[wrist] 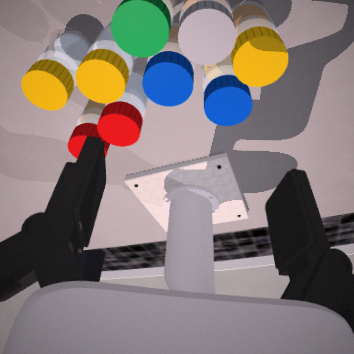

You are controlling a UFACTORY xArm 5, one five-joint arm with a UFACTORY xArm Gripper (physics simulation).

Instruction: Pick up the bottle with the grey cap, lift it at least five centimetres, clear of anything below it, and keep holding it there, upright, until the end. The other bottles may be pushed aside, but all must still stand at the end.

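Seen in the pictures: gripper, fingertip midpoint: point(193, 173); arm's base, origin of the base link: point(190, 202).
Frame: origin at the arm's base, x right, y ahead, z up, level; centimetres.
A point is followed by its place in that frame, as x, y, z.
Note:
The bottle with the grey cap point(206, 36) @(8.8, 39.6, 8.7) stands at the top of the wrist view, right of centre, with its pale grey lid facing the camera. It is between the green-capped bottle and a yellow-capped one, behind two blue-capped bottles. My gripper point(193, 173) @(7.9, 40.2, 25.6) is wide open and empty. Its fingers are lower in the view than the grey cap, apart from it. The left finger overlaps part of a red cap in the view; whether they touch I cannot tell.
Around it stand a green-capped bottle point(140, 28) @(3.0, 41.5, 8.7), yellow-capped bottles point(260, 57) @(13.7, 36.7, 8.7) point(101, 76) @(-2.6, 37.6, 8.7) point(47, 89) @(-9.5, 37.4, 8.7), blue-capped bottles point(168, 79) @(4.3, 35.8, 8.7) point(228, 101) @(10.2, 32.0, 8.7) and red-capped bottles point(120, 124) @(-3.0, 30.9, 8.7) point(82, 142) @(-9.3, 28.9, 8.7). The arm's base plate point(230, 177) @(9.4, 7.3, -0.3) and grey column point(190, 240) @(1.2, 5.0, 11.9) show between the fingers, near the table edge.

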